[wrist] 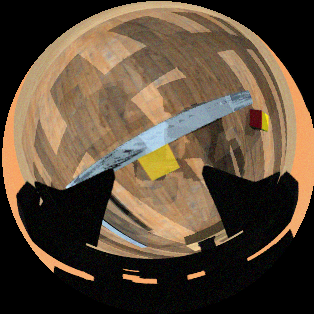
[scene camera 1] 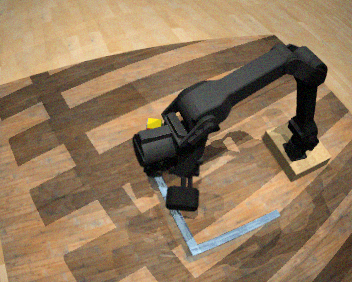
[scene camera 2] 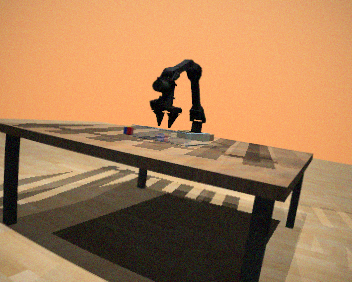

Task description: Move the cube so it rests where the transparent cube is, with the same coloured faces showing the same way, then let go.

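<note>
The solid cube stands on the table behind the arm's wrist part in scene camera 1. Its top is yellow; a dark red side shows in the wrist view, and red and blue sides in scene camera 2. The transparent cube shows a yellow top in the wrist view, close beside the long blue bar; the arm hides it in scene camera 1. My gripper is open and empty, pointing down above the table near the transparent cube, away from the solid cube.
Two pale blue bars meet in a corner on the table. The long bar runs beside the transparent cube, and its far end is near the solid cube. The arm's base block stands at the right in scene camera 1.
</note>
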